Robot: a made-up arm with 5 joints.
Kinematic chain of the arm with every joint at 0, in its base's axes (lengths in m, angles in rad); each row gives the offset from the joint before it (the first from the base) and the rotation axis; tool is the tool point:
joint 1: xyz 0 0 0.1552 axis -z
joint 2: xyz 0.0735 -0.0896 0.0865 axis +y
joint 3: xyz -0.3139 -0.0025 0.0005 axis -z
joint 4: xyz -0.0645 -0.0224 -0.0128 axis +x
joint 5: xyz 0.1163 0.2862 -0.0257 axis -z
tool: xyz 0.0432 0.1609 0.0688
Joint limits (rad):
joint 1: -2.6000..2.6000
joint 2: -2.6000..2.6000
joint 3: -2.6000..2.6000
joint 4: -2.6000..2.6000
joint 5: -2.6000..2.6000
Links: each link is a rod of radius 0.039 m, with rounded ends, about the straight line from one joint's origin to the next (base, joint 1, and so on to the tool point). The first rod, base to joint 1, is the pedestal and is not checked.
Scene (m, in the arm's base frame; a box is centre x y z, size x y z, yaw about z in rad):
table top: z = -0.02
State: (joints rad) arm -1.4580 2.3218 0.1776 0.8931 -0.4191
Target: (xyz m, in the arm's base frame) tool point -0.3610 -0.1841 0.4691
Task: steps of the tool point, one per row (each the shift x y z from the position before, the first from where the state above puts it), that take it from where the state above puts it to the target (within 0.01 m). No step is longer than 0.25 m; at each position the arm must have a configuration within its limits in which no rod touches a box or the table.
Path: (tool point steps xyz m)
1: 0.1393 -0.0386 0.0242
2: 0.1285 -0.0805 0.0142
3: 0.1042 -0.1204 0.0102
4: 0.0632 -0.1544 0.0127
5: 0.0046 -0.1736 0.0209
6: -0.0664 -0.1665 0.0321
7: -0.1363 -0.1246 0.0429
8: -0.1852 -0.0476 0.0495
9: -0.1937 0.0516 0.0490
10: -0.1510 0.1490 0.0397

